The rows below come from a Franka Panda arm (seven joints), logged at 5 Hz.
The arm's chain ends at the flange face. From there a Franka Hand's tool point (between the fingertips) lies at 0.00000 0.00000 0.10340 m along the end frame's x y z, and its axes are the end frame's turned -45 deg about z.
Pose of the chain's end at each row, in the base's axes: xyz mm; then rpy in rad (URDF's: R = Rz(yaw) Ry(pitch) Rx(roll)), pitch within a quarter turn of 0, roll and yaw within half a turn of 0:
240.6 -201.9 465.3 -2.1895 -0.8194 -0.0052
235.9 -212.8 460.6 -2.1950 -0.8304 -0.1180
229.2 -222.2 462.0 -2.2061 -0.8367 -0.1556
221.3 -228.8 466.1 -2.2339 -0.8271 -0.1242
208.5 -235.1 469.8 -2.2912 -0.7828 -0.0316
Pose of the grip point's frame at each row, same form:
284.9 -117.9 424.4 2.8393 -1.1431 1.4161
290.1 -134.7 419.8 2.8118 -1.1410 1.3242
287.1 -147.0 420.9 2.7947 -1.1344 1.2939
277.9 -153.7 423.0 2.8108 -1.1145 1.2903
259.0 -158.9 421.4 2.8865 -1.0664 1.2744

